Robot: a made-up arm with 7 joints. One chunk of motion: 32 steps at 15 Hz.
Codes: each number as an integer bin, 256 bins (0 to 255) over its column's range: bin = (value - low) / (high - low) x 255, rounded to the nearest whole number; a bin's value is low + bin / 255 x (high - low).
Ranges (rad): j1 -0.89..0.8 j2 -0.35..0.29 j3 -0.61..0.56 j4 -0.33..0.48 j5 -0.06..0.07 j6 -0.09..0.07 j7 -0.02..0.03
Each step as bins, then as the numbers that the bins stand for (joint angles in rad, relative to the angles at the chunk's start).
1 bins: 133 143 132 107 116 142 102
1 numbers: -0.0085 0.0089 -0.0044 0.0099 -0.0009 -0.0009 0.0000
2 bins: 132 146 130 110 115 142 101
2 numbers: -0.0152 0.0164 -0.0135 0.0194 -0.0014 -0.0009 -0.0002
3 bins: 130 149 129 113 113 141 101
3 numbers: -0.0284 0.0240 -0.0181 0.0289 -0.0024 -0.0015 -0.0002
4 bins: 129 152 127 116 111 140 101
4 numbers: -0.0351 0.0315 -0.0273 0.0385 -0.0034 -0.0022 -0.0002
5 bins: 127 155 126 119 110 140 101
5 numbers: -0.0483 0.0390 -0.0319 0.0480 -0.0039 -0.0022 -0.0002
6 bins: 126 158 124 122 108 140 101
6 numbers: -0.0549 0.0465 -0.0411 0.0575 -0.0049 -0.0022 -0.0002
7 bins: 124 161 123 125 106 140 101
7 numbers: -0.0682 0.0541 -0.0456 0.0671 -0.0060 -0.0022 -0.0002
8 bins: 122 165 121 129 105 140 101
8 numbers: -0.0815 0.0641 -0.0548 0.0798 -0.0065 -0.0022 -0.0002
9 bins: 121 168 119 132 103 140 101
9 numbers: -0.0881 0.0716 -0.0640 0.0893 -0.0075 -0.0022 -0.0002
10 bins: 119 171 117 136 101 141 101
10 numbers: -0.1013 0.0792 -0.0732 0.1020 -0.0085 -0.0015 -0.0002
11 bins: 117 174 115 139 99 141 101
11 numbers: -0.1146 0.0867 -0.0824 0.1115 -0.0095 -0.0015 -0.0002
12 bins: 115 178 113 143 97 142 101
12 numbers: -0.1278 0.0967 -0.0915 0.1242 -0.0105 -0.0009 -0.0002
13 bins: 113 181 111 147 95 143 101
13 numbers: -0.1411 0.1043 -0.1007 0.1369 -0.0116 -0.0003 -0.0002
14 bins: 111 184 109 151 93 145 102
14 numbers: -0.1544 0.1118 -0.1099 0.1496 -0.0126 0.0010 0.0000
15 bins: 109 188 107 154 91 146 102
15 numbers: -0.1676 0.1218 -0.1191 0.1592 -0.0136 0.0016 0.0000
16 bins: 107 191 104 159 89 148 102
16 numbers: -0.1809 0.1294 -0.1328 0.1751 -0.0146 0.0029 0.0000
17 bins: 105 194 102 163 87 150 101
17 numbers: -0.1941 0.1369 -0.1420 0.1878 -0.0156 0.0041 -0.0002
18 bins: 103 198 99 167 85 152 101
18 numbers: -0.2074 0.1469 -0.1558 0.2005 -0.0167 0.0054 -0.0002
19 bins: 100 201 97 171 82 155 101
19 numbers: -0.2273 0.1545 -0.1649 0.2132 -0.0182 0.0073 -0.0002
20 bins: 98 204 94 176 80 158 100
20 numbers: -0.2405 0.1620 -0.1787 0.2291 -0.0192 0.0091 -0.0004
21 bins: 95 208 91 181 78 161 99
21 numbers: -0.2604 0.1720 -0.1925 0.2449 -0.0202 0.0110 -0.0006
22 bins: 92 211 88 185 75 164 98
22 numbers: -0.2803 0.1796 -0.2062 0.2576 -0.0218 0.0129 -0.0008
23 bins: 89 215 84 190 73 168 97
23 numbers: -0.3002 0.1896 -0.2246 0.2735 -0.0228 0.0154 -0.0010
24 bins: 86 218 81 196 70 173 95
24 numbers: -0.3200 0.1971 -0.2384 0.2926 -0.0243 0.0185 -0.0014
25 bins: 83 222 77 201 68 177 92
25 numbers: -0.3399 0.2072 -0.2567 0.3085 -0.0253 0.0211 -0.0020
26 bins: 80 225 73 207 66 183 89
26 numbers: -0.3598 0.2147 -0.2751 0.3275 -0.0264 0.0248 -0.0025
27 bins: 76 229 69 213 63 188 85
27 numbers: -0.3863 0.2247 -0.2934 0.3466 -0.0279 0.0280 -0.0033
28 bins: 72 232 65 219 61 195 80
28 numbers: -0.4128 0.2323 -0.3118 0.3656 -0.0289 0.0324 -0.0043
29 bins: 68 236 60 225 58 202 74
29 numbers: -0.4393 0.2423 -0.3347 0.3847 -0.0304 0.0367 -0.0055
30 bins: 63 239 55 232 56 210 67
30 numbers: -0.4725 0.2498 -0.3576 0.4069 -0.0315 0.0418 -0.0069
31 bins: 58 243 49 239 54 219 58
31 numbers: -0.5056 0.2599 -0.3852 0.4292 -0.0325 0.0474 -0.0086
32 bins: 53 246 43 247 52 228 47
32 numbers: -0.5387 0.2674 -0.4127 0.4546 -0.0335 0.0531 -0.0108
